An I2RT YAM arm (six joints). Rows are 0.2 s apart.
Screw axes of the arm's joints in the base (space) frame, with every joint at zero. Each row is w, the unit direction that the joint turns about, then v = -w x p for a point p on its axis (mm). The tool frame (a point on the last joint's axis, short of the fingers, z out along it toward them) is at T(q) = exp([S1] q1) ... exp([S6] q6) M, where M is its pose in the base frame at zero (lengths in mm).
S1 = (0, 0, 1, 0, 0, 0)
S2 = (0, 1, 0, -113.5, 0, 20)
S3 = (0, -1, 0, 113.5, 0, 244)
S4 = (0, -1, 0, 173.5, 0, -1)
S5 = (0, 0, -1, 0, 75, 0)
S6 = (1, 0, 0, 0, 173.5, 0)
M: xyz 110.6 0 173.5 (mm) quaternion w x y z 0.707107 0 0.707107 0
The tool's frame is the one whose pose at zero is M.
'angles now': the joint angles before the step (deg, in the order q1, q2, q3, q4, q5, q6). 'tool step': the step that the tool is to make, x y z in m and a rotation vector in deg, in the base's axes. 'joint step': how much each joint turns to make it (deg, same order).
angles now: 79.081, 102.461, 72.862, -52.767, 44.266, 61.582
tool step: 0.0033, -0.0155, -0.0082, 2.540, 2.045, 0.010
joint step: -1.331, -3.502, -6.090, 5.527, -2.694, -1.265
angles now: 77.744, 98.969, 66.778, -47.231, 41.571, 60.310
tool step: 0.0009, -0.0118, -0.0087, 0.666, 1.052, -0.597
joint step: -0.733, -1.824, -4.120, 2.641, -1.177, 0.113
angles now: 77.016, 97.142, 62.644, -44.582, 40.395, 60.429
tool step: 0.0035, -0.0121, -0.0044, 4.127, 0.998, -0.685
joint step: -1.371, -3.229, -4.845, 5.582, -2.049, -0.303
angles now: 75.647, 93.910, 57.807, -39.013, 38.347, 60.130
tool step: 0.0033, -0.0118, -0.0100, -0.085, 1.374, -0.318
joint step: -1.372, -1.312, -3.746, 2.520, -1.532, -0.861
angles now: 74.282, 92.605, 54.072, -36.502, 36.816, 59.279
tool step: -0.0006, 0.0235, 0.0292, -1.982, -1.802, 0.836
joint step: 1.497, 2.884, 10.177, -8.812, 2.346, 0.111
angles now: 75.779, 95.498, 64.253, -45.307, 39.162, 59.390
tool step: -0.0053, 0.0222, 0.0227, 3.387, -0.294, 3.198
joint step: 1.769, 1.392, 6.478, -0.726, -0.862, -1.593
